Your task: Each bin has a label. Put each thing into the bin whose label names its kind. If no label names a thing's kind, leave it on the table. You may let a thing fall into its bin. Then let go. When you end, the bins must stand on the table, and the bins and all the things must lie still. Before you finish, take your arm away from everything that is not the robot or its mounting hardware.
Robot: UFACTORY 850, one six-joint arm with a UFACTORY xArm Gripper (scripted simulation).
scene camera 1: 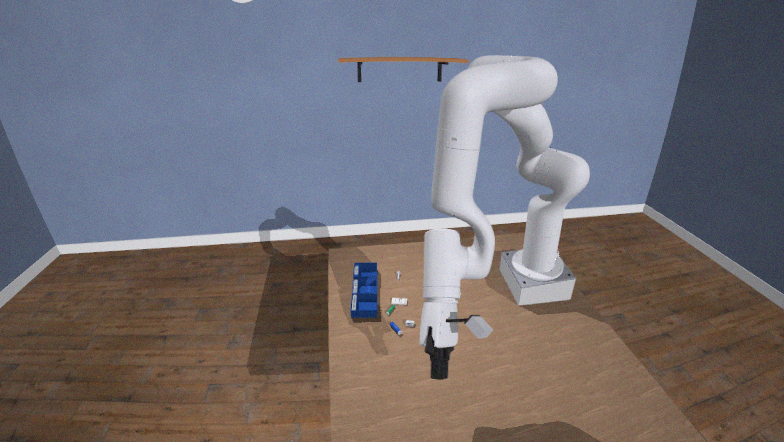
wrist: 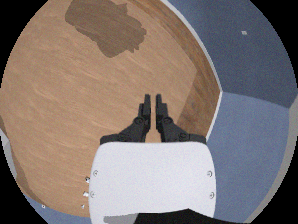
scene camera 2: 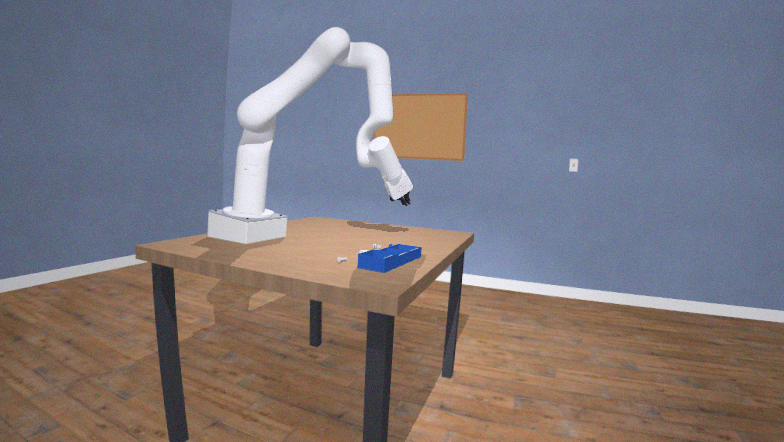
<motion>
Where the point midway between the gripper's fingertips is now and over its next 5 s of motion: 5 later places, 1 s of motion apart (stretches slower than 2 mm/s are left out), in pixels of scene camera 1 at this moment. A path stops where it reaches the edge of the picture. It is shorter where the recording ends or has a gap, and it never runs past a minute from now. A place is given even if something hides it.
My gripper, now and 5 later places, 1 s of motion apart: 439, 378; 390, 336; 379, 292; 397, 255; 382, 256; 365, 266
</motion>
